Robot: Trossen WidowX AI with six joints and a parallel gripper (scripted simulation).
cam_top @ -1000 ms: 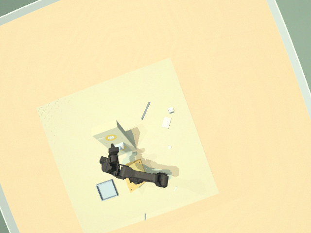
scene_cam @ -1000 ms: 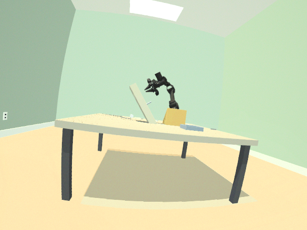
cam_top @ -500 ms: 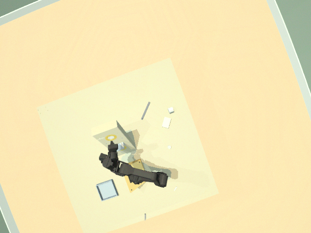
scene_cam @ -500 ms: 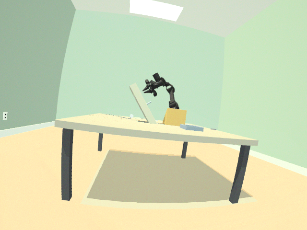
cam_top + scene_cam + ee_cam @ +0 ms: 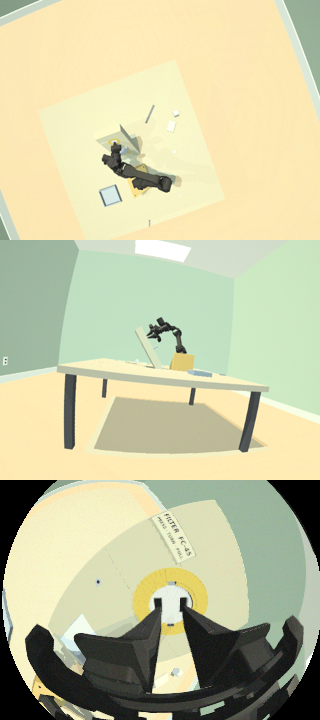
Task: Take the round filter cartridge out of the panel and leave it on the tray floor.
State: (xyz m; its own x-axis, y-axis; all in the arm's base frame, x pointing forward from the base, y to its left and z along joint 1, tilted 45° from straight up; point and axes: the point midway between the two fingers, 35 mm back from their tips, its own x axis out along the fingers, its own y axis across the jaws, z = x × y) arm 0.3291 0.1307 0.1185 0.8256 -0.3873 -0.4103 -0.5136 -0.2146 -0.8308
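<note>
The round filter cartridge is 20 mm ahead of my gripper tip and 10 mm below it. From my gripper tip the other things lie so: cream tile 420 mm to the right, 260 mm below, 30 mm behind; service panel 90 mm below, 30 mm behind; small white block 490 mm to the right, 250 mm below, 60 mm ahead.
</note>
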